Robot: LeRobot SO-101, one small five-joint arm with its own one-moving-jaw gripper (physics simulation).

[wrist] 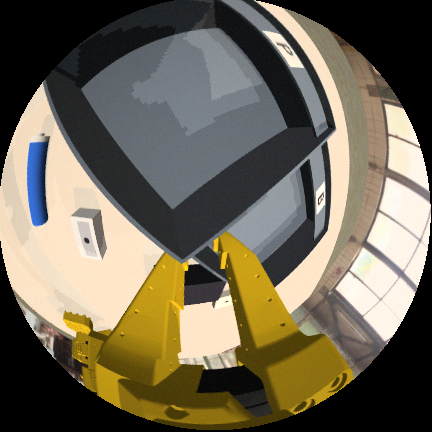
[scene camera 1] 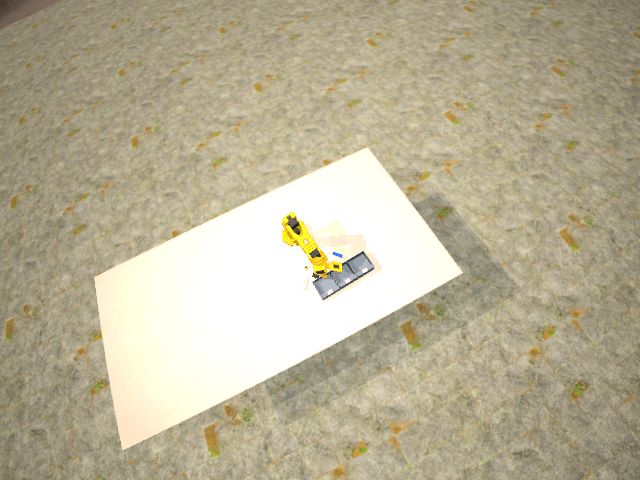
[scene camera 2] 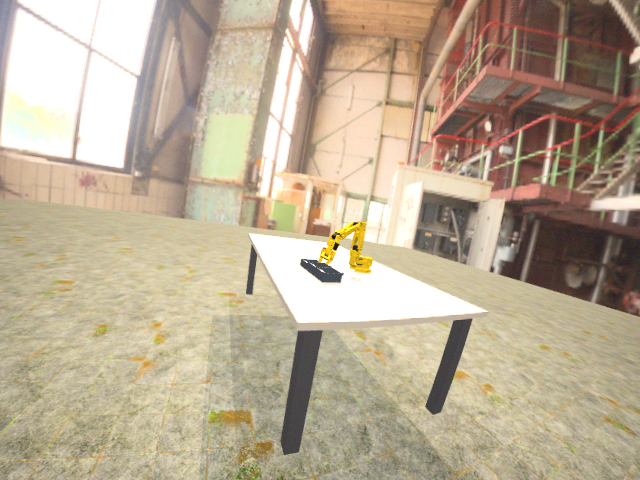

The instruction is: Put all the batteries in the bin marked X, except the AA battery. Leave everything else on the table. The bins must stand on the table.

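Places are measured from the arm's base along level axes (x right, y ahead, z up), in millimetres.
Pixels of known places: hand, its tool point: (wrist: 191, 237) (scene camera 1: 326, 274); arm's base, origin of its link: (wrist: 98, 325) (scene camera 2: 356, 270).
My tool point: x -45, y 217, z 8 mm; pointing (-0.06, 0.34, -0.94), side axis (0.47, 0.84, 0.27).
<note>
For each thing: its top centre in the pictures, then the offset to it from my tool point. "spot": a spot on its surface instead. Level surfaces: height alone.
- bin labelled P, a spot on its surface: (wrist: 235, 185) spot: dx -20, dy +26, dz +19 mm
- bin whose label looks like B, a spot on its surface: (wrist: 287, 257) spot: dx +63, dy +46, dz +13 mm
- blue cylindrical battery, centre of its top: (scene camera 1: 338, 254) dx -87, dy -55, dz +6 mm
- dark block, centre of its top: (wrist: 192, 295) dx +32, dy -25, dz +9 mm
- black dot, a spot on its surface: (wrist: 89, 236) spot: dx -36, dy -40, dz +3 mm
- white domino-like piece, centre of its top: (wrist: 236, 297) dx +99, dy -12, dz -1 mm
- small yellowish thing, centre of its top: (scene camera 1: 306, 267) dx +61, dy -71, dz +0 mm
- white table, height of its surface: dz -8 mm
A row of dark grey bins (scene camera 1: 357, 275) (scene camera 2: 321, 272) stands on the table. In the wrist view, the bin labelled P (wrist: 235, 185) fills the upper middle, and a bin whose label looks like B (wrist: 287, 257) lies beyond it. No X label is readable. My gripper (wrist: 202, 250) (scene camera 1: 320, 275) (scene camera 2: 324, 262) is shut on the near wall of the B bin, by the P bin's corner. A blue cylindrical battery (wrist: 38, 182) (scene camera 1: 337, 254) lies on the table at the left of the wrist view. A dark block (wrist: 204, 294) shows beyond the jaws; its kind is unclear.
A white and grey box with a black dot (wrist: 89, 236) lies near the blue battery. A white domino-like piece (wrist: 223, 302) lies beside the dark block. Small pale pieces (scene camera 1: 303, 283) and a small yellowish thing (scene camera 1: 306, 267) lie beside the gripper on the white table (scene camera 1: 217, 320).
</note>
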